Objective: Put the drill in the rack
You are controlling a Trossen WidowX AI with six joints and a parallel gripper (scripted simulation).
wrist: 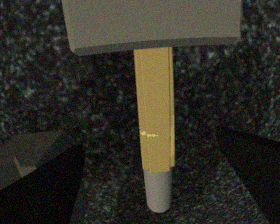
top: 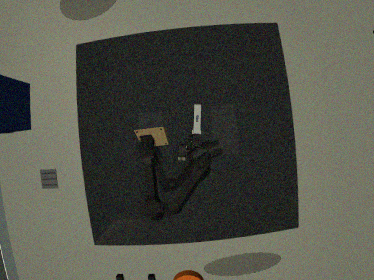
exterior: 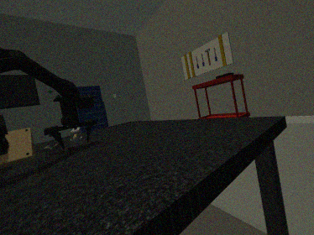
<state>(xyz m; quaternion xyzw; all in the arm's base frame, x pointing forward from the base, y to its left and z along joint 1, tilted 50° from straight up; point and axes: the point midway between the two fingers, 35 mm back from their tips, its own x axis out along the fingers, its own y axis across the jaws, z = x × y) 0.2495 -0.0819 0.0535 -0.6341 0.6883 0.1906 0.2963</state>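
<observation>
Right now my gripper tip is 8 cm past the rack, 1 cm to the left of it and 1 cm below it. Round my gripper tip: block 2 cm ahead, 14 cm to the left, 3 cm above.
</observation>
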